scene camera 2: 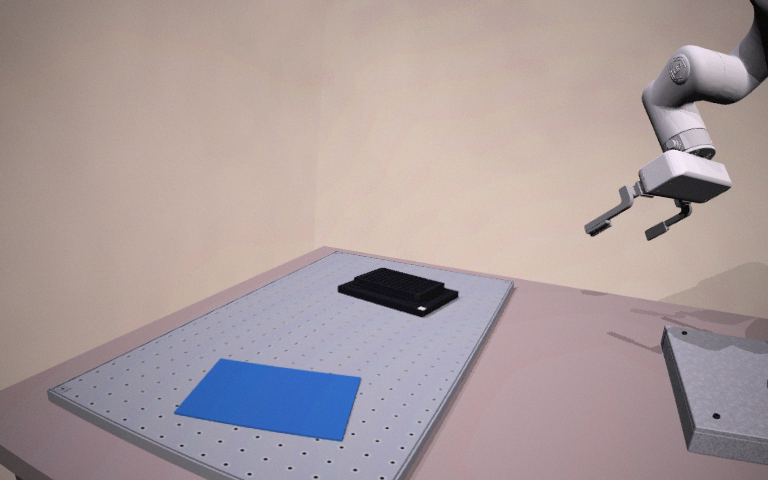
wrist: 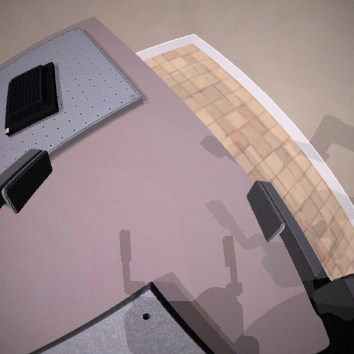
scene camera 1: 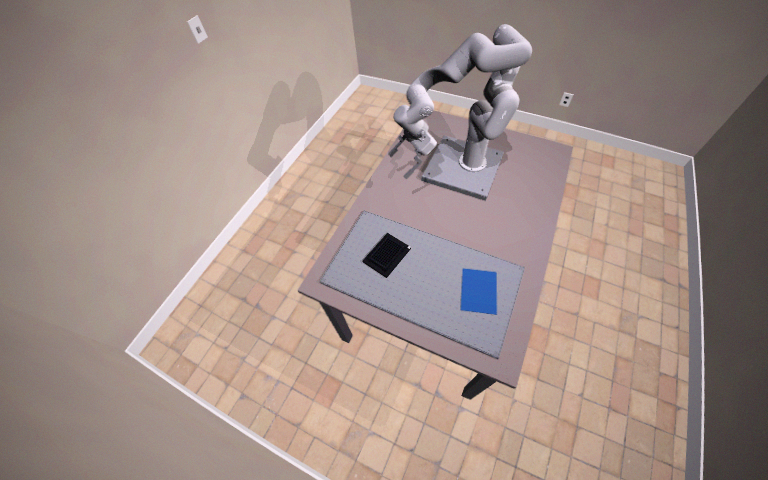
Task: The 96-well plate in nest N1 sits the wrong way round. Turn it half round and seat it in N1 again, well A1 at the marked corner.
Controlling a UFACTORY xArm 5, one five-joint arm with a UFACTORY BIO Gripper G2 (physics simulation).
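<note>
The black 96-well plate (scene camera 1: 387,253) (scene camera 2: 399,280) (wrist: 26,90) lies flat in the black nest (scene camera 2: 385,301) (wrist: 53,102) on the perforated board. A white mark (scene camera 1: 408,247) (scene camera 2: 421,308) (wrist: 7,131) shows at one corner of the nest. The plate's well A1 cannot be made out, so its facing cannot be read from these views. My gripper (scene camera 1: 403,160) (scene camera 2: 626,229) (wrist: 147,197) is open and empty. It hangs tilted, high above the table, beside the robot base and well apart from the plate.
A flat blue rectangle (scene camera 1: 479,291) (scene camera 2: 271,399) lies on the perforated board (scene camera 1: 419,294) (scene camera 2: 283,339) (wrist: 90,85), apart from the nest. The robot's grey base plate (scene camera 1: 453,181) (scene camera 2: 730,396) (wrist: 100,330) stands on the table (scene camera 1: 481,220) (scene camera 2: 526,384) (wrist: 150,175).
</note>
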